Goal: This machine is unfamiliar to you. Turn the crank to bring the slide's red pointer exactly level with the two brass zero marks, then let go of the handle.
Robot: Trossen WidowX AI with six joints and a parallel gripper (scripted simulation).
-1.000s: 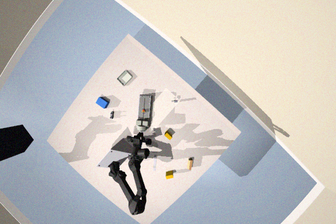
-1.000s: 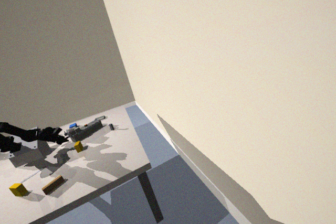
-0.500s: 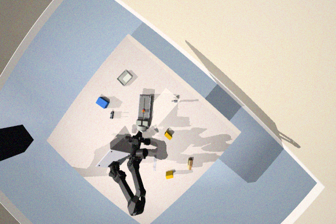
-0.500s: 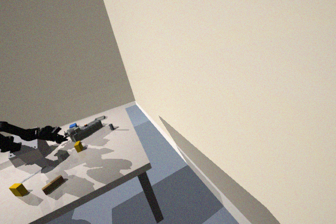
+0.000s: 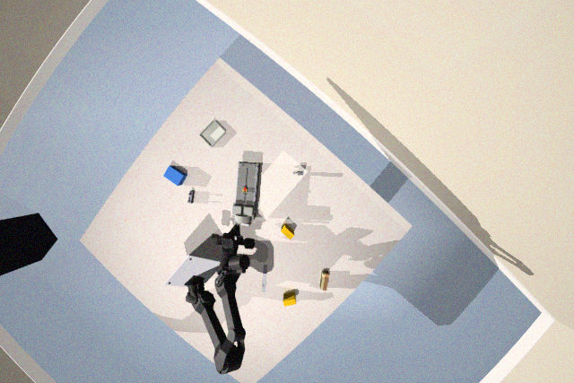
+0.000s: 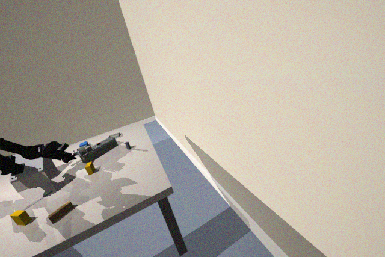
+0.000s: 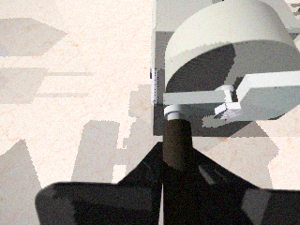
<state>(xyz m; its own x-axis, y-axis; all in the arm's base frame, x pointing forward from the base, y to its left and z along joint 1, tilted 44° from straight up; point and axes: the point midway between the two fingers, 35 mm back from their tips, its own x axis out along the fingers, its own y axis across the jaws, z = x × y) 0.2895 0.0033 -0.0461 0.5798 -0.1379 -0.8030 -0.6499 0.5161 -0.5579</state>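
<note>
Right now the crank is 10 mm ahead of my gripper tip, 10 mm to the right of it and 30 mm above it. The rest, counted from my gripper tip: blue block (80 mm behind, 380 mm to the left, 40 mm below); then dark brown crank handle (10 mm behind, 10 mm to the right, 30 mm above); then red pointer (150 mm ahead, 90 mm to the left, 20 mm above).
</note>
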